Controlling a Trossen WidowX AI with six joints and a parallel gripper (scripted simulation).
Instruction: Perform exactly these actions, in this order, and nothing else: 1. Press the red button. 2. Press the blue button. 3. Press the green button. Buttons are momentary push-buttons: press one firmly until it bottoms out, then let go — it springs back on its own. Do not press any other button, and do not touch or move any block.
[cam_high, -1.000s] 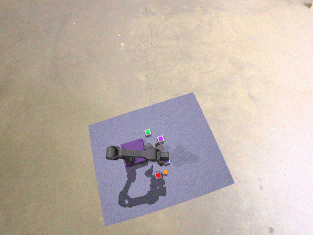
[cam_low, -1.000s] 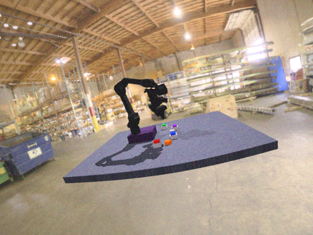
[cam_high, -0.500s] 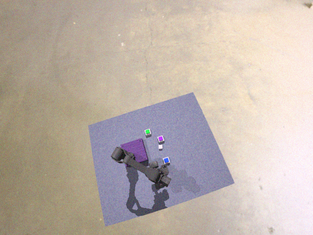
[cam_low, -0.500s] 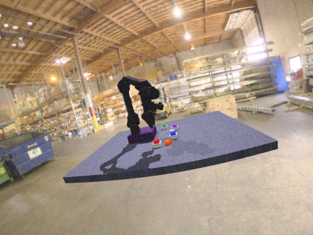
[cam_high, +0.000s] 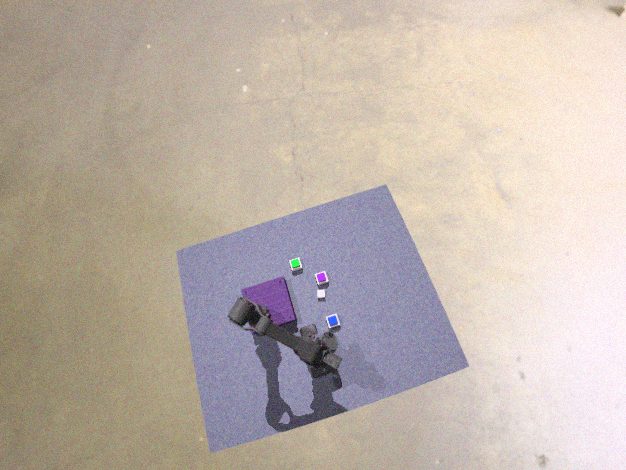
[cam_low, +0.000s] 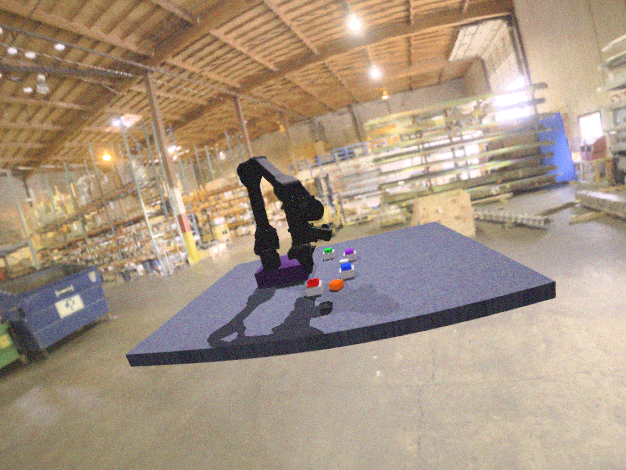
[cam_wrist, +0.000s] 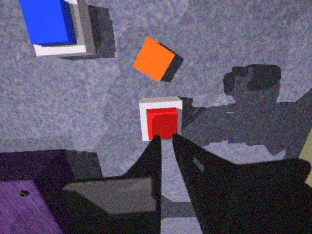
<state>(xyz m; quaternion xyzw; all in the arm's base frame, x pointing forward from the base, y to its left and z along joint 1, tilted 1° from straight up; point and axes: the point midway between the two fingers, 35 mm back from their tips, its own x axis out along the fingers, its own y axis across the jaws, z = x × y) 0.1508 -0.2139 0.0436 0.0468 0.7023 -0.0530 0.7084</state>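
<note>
Now: gripper tip 30 mm above the red button. Round my gripper tip: small white block 120 mm ahead, 210 mm to the left, 60 mm below; blue button 110 mm ahead, 80 mm to the left, 30 mm below; orange block 70 mm ahead, 60 mm below.
</note>
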